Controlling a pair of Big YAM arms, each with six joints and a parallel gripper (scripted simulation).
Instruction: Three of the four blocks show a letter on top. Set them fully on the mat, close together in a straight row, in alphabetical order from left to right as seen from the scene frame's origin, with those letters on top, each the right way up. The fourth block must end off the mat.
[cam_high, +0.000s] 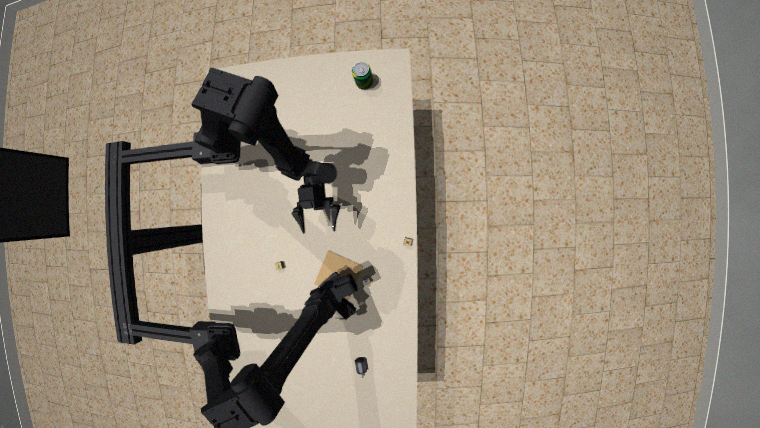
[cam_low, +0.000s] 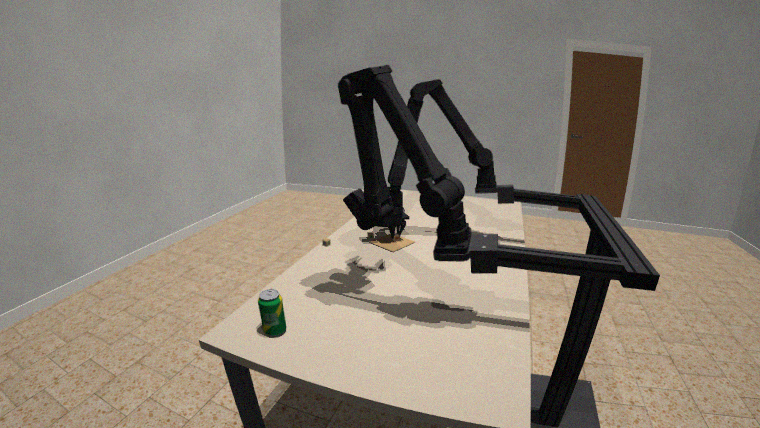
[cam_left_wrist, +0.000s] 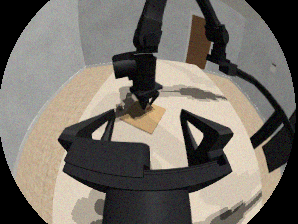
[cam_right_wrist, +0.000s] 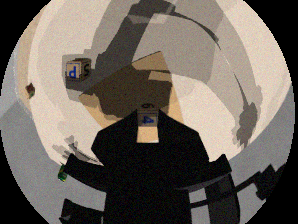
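The tan mat lies 1 cm ahead of my right hand, 2 cm to the left of it and 2 cm below it. The rest, counted from my right hand: small dark object 10 cm ahead, 34 cm to the right; green can 6 cm ahead, 74 cm to the left, 4 cm above.
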